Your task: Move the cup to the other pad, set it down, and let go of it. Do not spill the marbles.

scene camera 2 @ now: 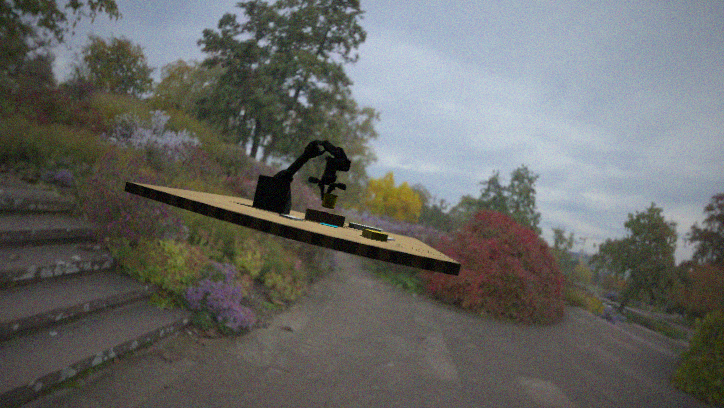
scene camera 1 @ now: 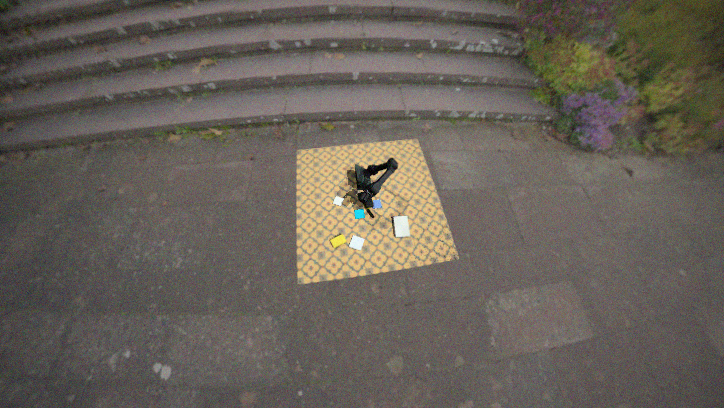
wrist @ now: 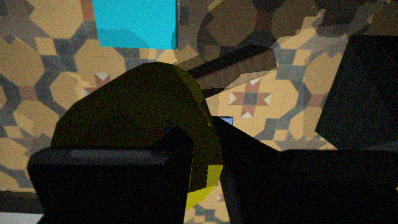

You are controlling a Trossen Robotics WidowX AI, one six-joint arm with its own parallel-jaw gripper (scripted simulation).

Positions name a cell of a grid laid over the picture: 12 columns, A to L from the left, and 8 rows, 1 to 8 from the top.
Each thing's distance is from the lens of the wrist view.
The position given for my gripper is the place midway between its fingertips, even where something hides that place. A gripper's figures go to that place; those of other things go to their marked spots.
my gripper (wrist: G5): 0.11 m
brown bar (wrist: H3): 0.16 m
